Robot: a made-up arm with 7 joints.
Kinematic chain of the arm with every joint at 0, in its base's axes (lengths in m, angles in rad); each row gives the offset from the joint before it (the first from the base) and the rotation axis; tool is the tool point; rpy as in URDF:
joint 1: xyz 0 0 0.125 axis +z
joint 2: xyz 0 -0.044 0.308 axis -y
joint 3: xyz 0 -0.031 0.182 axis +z
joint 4: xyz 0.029 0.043 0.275 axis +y
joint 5: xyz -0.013 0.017 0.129 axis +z
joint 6: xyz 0 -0.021 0.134 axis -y
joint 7: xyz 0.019 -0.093 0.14 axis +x
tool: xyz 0 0 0 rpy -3.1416 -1.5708 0
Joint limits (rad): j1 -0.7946..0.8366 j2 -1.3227..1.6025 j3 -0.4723..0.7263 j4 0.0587..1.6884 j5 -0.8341..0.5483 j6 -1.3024..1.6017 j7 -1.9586..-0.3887
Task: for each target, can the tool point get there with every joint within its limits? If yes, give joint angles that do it. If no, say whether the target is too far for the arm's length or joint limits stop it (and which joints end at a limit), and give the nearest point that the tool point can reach.
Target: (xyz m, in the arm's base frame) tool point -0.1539 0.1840 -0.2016
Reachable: no: joint limits stop it (at a limit: joint 1, joint 2, joint 4, joint 5) | nearest point 0.1722 0.3334 0.1741 | short by 0.519 m
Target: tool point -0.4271 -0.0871 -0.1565
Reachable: no: joint limits stop it (at a limit: joint 2, joint 4, joint 5, joint 6) | nearest point -0.7275 -0.1484 0.2394 | short by 0.501 m
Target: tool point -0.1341 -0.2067 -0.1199
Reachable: no: joint limits stop it (at a limit: joint 1, joint 2, joint 4, joint 5) | nearest point 0.1203 -0.3802 0.1621 | short by 0.418 m
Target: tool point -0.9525 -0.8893 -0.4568
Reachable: no: too far | nearest point -0.5918 -0.5526 0.2639 | short by 0.873 m
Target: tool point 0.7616 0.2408 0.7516
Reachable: yes | joints 0.4463 -0.9504 0.0335 0.5810 -0.4854 0.0992 -0.5845
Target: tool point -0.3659 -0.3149 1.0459
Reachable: yes | joints 0.6859 0.9850 0.4683 1.0479 -0.0018 1.2119 -1.3725
